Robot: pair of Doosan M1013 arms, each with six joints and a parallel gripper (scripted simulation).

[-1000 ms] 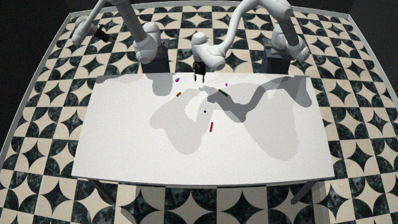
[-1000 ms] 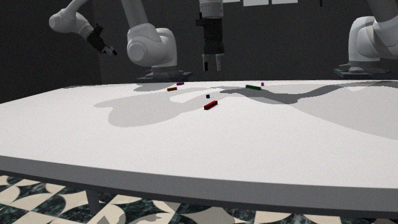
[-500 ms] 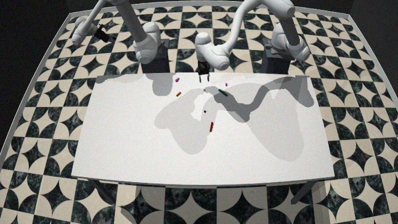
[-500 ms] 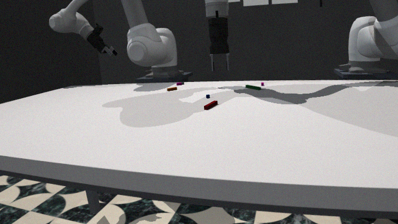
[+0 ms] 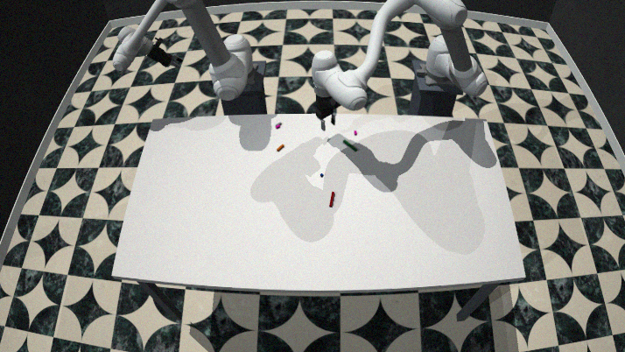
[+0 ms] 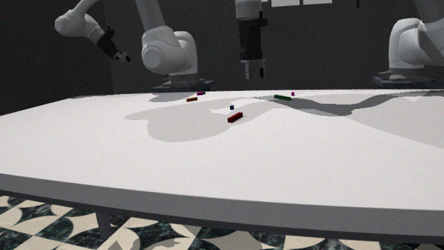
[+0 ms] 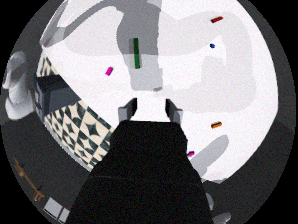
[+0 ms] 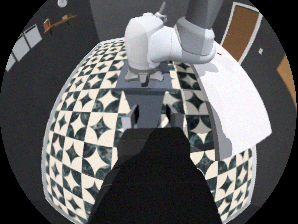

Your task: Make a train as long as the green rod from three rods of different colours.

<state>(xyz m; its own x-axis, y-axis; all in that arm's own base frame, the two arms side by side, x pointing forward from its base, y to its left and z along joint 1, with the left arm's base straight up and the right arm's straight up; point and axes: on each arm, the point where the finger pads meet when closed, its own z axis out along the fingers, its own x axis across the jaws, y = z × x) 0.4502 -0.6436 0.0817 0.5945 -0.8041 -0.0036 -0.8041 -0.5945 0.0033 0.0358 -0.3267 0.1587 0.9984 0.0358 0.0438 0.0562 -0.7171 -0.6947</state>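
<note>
My left hand is 23 cm short of the blue rod, 8 cm above it and 3 cm to the left of it. From my left hand the other things lie so: green rod 10 cm to the left, 8 cm below, 6 cm ahead; grey rod 23 cm to the right, 8 cm below, 7 cm behind; orange rod 22 cm to the right, 8 cm below, 7 cm ahead.
</note>
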